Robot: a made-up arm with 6 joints. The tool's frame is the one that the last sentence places.
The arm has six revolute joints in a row. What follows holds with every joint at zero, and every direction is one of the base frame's.
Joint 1 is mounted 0.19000 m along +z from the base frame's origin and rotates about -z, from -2.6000 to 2.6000 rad.
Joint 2 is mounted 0.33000 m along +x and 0.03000 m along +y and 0.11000 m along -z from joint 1 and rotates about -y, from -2.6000 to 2.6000 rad.
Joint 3 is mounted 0.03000 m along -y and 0.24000 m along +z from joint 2 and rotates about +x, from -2.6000 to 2.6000 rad.
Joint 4 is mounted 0.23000 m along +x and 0.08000 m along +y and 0.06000 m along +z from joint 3 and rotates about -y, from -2.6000 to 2.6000 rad.
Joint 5 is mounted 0.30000 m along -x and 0.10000 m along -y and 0.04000 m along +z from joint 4 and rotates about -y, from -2.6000 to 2.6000 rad.
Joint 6 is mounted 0.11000 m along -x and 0.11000 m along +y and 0.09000 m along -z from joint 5 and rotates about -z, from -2.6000 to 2.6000 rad.
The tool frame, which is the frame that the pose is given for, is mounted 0.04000 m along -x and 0.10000 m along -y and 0.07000 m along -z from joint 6; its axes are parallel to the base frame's.
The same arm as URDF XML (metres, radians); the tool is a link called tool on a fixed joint. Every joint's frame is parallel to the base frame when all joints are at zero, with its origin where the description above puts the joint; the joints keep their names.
<robot name="arm">
<joint name="joint 1" type="revolute"><parent link="base_link"/><child link="link1"/><origin xyz="0 0 0.19" rpy="0 0 0"/><axis xyz="0 0 -1"/><limit lower="-2.6" upper="2.6"/></joint>
<joint name="joint 2" type="revolute"><parent link="link1"/><child link="link2"/><origin xyz="0.33 0.03 -0.11" rpy="0 0 0"/><axis xyz="0 -1 0"/><limit lower="-2.6" upper="2.6"/></joint>
<joint name="joint 3" type="revolute"><parent link="link2"/><child link="link3"/><origin xyz="0 -0.03 0.24" rpy="0 0 0"/><axis xyz="1 0 0"/><limit lower="-2.6" upper="2.6"/></joint>
<joint name="joint 4" type="revolute"><parent link="link3"/><child link="link4"/><origin xyz="0.23 0.08 0.06" rpy="0 0 0"/><axis xyz="0 -1 0"/><limit lower="-2.6" upper="2.6"/></joint>
<joint name="joint 5" type="revolute"><parent link="link4"/><child link="link5"/><origin xyz="-0.3 -0.1 0.04" rpy="0 0 0"/><axis xyz="0 -1 0"/><limit lower="-2.6" upper="2.6"/></joint>
<joint name="joint 6" type="revolute"><parent link="link5"/><child link="link6"/><origin xyz="-0.11 0.11 -0.09" rpy="0 0 0"/><axis xyz="0 0 -1"/><limit lower="-2.6" upper="2.6"/></joint>
<joint name="tool_fixed" type="fixed"><parent link="link6"/><child link="tool"/><origin xyz="-0.04 -0.1 -0.07" rpy="0 0 0"/></joint>
<link name="base_link"/>
<link name="link1"/>
<link name="link2"/>
<link name="link3"/>
<link name="link4"/>
<link name="link5"/>
<link name="link6"/>
<link name="tool"/>
</robot>

